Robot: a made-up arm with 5 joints. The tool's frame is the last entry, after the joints. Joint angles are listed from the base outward. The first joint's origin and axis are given. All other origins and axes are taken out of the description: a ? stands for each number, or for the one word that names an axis. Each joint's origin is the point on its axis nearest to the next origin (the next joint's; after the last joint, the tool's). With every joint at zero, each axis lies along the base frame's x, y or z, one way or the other. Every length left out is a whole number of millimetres.
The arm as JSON. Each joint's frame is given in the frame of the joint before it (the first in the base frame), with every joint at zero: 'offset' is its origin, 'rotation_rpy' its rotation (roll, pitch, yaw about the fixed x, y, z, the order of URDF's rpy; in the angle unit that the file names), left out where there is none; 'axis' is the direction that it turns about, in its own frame. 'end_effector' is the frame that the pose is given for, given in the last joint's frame.
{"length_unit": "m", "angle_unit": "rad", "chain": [
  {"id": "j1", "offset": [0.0, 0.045, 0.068], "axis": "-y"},
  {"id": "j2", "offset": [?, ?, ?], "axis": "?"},
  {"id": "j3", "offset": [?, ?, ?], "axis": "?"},
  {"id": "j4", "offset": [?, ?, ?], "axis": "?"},
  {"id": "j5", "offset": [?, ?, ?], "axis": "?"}
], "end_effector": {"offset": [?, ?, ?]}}
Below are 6 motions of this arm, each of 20 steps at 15 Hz.
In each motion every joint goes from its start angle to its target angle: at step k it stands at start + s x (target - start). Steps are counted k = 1, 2, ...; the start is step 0. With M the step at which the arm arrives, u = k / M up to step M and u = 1 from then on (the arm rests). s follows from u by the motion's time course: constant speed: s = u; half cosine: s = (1 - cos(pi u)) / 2; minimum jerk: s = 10 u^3 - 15 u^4 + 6 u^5.
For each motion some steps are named. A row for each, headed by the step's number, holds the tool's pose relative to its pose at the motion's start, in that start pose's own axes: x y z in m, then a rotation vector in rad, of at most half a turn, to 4 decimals.
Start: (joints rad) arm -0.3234 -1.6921 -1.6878 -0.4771 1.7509
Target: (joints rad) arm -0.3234 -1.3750 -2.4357 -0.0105 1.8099
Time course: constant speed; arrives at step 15
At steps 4, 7, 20:
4: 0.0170 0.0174 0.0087 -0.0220 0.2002 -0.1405
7: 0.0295 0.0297 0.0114 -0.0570 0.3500 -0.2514
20: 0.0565 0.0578 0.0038 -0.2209 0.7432 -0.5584

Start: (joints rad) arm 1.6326 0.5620 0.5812 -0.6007 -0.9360
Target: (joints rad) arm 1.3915 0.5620 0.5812 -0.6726 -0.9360
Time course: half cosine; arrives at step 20
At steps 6, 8, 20:
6: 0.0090 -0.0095 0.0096 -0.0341 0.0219 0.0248
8: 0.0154 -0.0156 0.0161 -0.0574 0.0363 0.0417
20: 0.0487 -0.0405 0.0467 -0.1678 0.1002 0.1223

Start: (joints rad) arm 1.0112 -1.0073 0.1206 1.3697 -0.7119
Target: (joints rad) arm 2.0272 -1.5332 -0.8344 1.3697 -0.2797
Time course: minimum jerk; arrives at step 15
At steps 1, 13, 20:
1: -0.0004 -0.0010 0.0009 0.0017 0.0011 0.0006
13: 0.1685 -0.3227 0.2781 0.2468 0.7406 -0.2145
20: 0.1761 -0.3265 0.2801 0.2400 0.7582 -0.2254

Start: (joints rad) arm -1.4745 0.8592 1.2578 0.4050 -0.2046
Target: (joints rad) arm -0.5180 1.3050 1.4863 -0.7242 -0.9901
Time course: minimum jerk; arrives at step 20
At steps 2, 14, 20:
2: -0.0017 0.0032 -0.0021 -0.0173 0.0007 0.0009
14: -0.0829 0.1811 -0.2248 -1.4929 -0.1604 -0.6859
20: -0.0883 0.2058 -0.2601 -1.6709 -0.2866 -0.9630

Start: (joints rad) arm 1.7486 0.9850 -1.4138 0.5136 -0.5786
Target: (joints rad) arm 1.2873 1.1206 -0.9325 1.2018 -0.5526
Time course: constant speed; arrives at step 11
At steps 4, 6, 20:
4: -0.0740 0.0021 0.0346 0.0625 -0.0859 0.0883
6: -0.1118 0.0070 0.0515 0.0831 -0.1195 0.1445
20: -0.2065 0.0287 0.0905 0.1118 -0.1612 0.3151

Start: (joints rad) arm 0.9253 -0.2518 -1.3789 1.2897 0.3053
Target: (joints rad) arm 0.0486 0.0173 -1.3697 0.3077 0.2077
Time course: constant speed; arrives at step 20
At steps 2, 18, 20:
2: -0.0242 0.0041 -0.0082 -0.1058 0.0084 -0.0610
18: -0.2010 0.0923 -0.0364 -0.9509 0.4176 -0.5390
20: -0.2195 0.1112 -0.0339 -1.0479 0.5115 -0.5895

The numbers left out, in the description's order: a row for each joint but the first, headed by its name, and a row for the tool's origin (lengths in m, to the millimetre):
j2: xyz -0.376 0.0 -0.063, axis -x
j3: xyz 0.0 -0.199 0.146, axis -y
j4: xyz 0.05 0.0 0.074, axis +x
j5: xyz 0.0 0.096 -0.076, axis -y
tool: xyz 0.035 0.0 0.037

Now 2 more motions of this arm.
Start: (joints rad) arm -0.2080 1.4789 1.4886 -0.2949 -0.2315
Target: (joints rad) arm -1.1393 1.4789 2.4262 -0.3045 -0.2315
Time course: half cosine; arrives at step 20
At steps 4, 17, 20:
4: 0.0055 -0.0316 -0.0087 0.0900 -0.0788 0.0001
17: 0.0657 -0.2562 -0.2215 0.9305 -0.6198 -0.3185
20: 0.0698 -0.2638 -0.2423 0.9826 -0.6411 -0.3582

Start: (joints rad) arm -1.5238 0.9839 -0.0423 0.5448 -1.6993
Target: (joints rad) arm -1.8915 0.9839 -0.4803 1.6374 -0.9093
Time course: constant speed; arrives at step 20
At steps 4, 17, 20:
4: -0.0428 0.0089 0.0123 0.0191 -0.0182 0.2139
17: -0.1712 -0.0175 0.1076 0.4932 -0.1039 0.7449
20: -0.1908 -0.0353 0.1376 0.6735 -0.1314 0.8015

